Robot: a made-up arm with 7 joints. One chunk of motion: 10 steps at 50 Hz.
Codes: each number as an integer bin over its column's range. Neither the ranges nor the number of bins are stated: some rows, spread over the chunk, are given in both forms.
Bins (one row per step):
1: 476 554 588 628 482 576
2: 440 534 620 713 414 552
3: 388 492 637 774 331 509
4: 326 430 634 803 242 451
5: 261 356 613 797 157 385
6: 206 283 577 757 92 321
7: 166 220 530 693 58 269
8: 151 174 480 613 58 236
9: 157 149 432 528 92 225
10: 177 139 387 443 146 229
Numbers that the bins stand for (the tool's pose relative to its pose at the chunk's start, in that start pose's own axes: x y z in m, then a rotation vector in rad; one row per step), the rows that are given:
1: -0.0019 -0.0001 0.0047 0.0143 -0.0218 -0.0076
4: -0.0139 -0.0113 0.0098 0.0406 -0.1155 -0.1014
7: -0.0267 -0.0302 -0.0016 0.0241 -0.1874 -0.2380
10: -0.0258 -0.0375 -0.0174 -0.0135 -0.1530 -0.2681
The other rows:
2: -0.0048 -0.0019 0.0083 0.0271 -0.0484 -0.0256
3: -0.0089 -0.0057 0.0101 0.0362 -0.0808 -0.0579
5: -0.0191 -0.0179 0.0075 0.0397 -0.1487 -0.1510
6: -0.0235 -0.0245 0.0035 0.0337 -0.1741 -0.1990
8: -0.0279 -0.0343 -0.0071 0.0120 -0.1874 -0.2628
9: -0.0274 -0.0366 -0.0124 -0.0007 -0.1741 -0.2711

